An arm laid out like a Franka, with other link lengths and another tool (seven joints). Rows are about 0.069 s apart.
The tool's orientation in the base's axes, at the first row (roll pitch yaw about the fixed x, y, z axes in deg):
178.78, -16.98, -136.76
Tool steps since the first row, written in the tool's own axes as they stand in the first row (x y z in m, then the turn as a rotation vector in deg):
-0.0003, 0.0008, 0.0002, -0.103, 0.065, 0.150
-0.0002, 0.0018, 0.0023, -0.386, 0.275, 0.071
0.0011, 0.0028, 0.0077, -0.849, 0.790, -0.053
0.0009, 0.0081, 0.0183, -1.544, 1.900, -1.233
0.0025, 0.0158, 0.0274, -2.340, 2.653, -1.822
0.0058, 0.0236, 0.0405, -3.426, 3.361, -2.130
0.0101, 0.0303, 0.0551, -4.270, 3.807, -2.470
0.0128, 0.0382, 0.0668, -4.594, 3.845, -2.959
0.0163, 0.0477, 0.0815, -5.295, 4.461, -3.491
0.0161, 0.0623, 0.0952, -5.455, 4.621, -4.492
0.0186, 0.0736, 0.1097, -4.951, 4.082, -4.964
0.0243, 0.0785, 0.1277, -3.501, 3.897, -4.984
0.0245, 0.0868, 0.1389, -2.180, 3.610, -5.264
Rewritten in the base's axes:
-0.0004, 0.0007, -0.0003, -0.007, 0.087, -0.172
-0.0016, 0.0010, -0.0022, 0.066, 0.441, -0.175
-0.0044, -0.0001, -0.0070, 0.066, 1.145, -0.181
-0.0103, 0.0020, -0.0171, 0.063, 2.631, 0.767
-0.0187, 0.0049, -0.0251, 0.239, 3.813, 1.113
-0.0293, 0.0060, -0.0366, 0.584, 5.100, 1.105
-0.0402, 0.0054, -0.0491, 0.946, 6.042, 1.192
-0.0501, 0.0073, -0.0594, 1.257, 6.373, 1.566
-0.0623, 0.0092, -0.0722, 1.448, 7.381, 1.883
-0.0752, 0.0175, -0.0851, 1.678, 7.788, 2.796
-0.0880, 0.0215, -0.0980, 1.800, 7.150, 3.384
-0.0994, 0.0180, -0.1134, 0.921, 6.068, 3.823
-0.1077, 0.0219, -0.1239, 0.259, 5.044, 4.470

